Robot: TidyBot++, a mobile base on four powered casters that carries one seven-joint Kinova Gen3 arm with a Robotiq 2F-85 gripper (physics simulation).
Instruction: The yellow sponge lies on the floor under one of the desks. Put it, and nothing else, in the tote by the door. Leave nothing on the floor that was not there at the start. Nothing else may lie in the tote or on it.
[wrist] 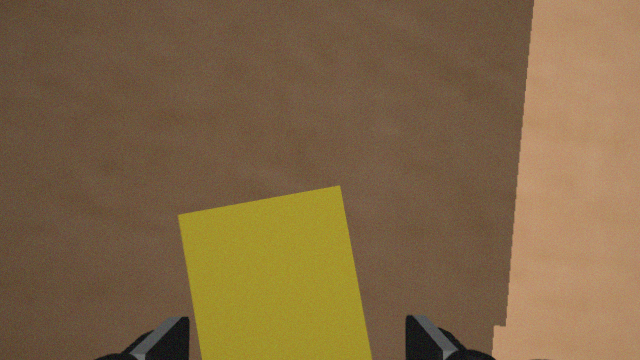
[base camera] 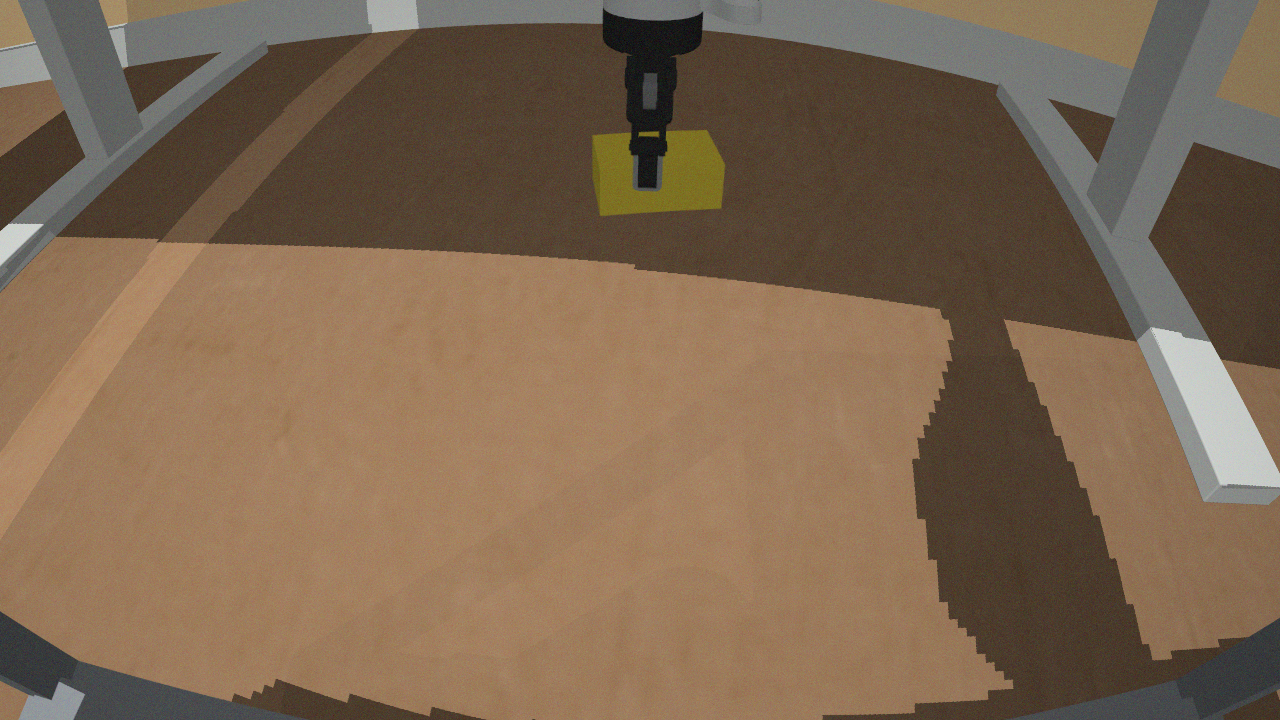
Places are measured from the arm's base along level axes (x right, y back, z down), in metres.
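Pixels of known places: gripper, between the fingertips: (wrist: pixel 298 340) (base camera: pixel 648 159).
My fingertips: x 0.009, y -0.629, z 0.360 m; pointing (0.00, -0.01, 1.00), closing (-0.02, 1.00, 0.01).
Observation:
Behind a point stands the place of what it marks.
The yellow sponge (base camera: pixel 693 174) @[x 0.045, y -0.608, z 0.361 m] (wrist: pixel 280 275) @[x 0.037, y -0.635, z 0.351 m] lies on the shaded floor under a desk, between the desk's two side frames. My gripper (base camera: pixel 647 183) @[x 0.009, y -0.629, z 0.360 m] (wrist: pixel 298 340) @[x 0.009, y -0.629, z 0.360 m] points down at the sponge and is open, with nothing gripped. In the wrist view one fingertip shows on either side of the sponge, with a wider gap on the right than on the left, and the sponge is turned slightly against the fingers. In the base view a finger covers part of the sponge's near face. How far the fingertips are above the floor is hard to tell. The tote does not show in either view.
The desk's left foot bar (base camera: pixel 179 111) @[x -0.662, y -0.899, z 0.381 m] and left post (base camera: pixel 80 71) @[x -0.694, y -0.771, z 0.248 m] stand left of the sponge. The right foot bar (base camera: pixel 1194 394) @[x 0.460, y -0.386, z 0.371 m] and right post (base camera: pixel 1154 107) @[x 0.491, y -0.622, z 0.227 m] stand to the right. A grey bar (base camera: pixel 895 35) @[x 0.372, y -1.063, z 0.354 m] runs behind the sponge.

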